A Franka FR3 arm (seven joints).
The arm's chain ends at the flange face. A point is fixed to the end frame.
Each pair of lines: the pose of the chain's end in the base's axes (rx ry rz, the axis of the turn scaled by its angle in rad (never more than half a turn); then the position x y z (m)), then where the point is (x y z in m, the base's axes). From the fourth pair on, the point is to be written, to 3 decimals.
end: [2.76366, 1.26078, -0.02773, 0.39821, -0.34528, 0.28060]
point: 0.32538 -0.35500 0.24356
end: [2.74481, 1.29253, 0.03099, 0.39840, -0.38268, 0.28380]
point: 0.32720 -0.39381 0.24408
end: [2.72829, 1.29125, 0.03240, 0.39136, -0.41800, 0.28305]
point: 0.32050 -0.42995 0.24297
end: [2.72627, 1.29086, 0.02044, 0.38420, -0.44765, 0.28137]
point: 0.313 -0.460 0.242
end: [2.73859, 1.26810, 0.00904, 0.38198, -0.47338, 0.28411]
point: 0.310 -0.484 0.245
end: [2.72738, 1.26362, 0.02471, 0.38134, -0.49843, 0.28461]
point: 0.310 -0.510 0.245
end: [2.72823, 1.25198, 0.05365, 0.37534, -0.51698, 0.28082]
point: 0.305 -0.528 0.239
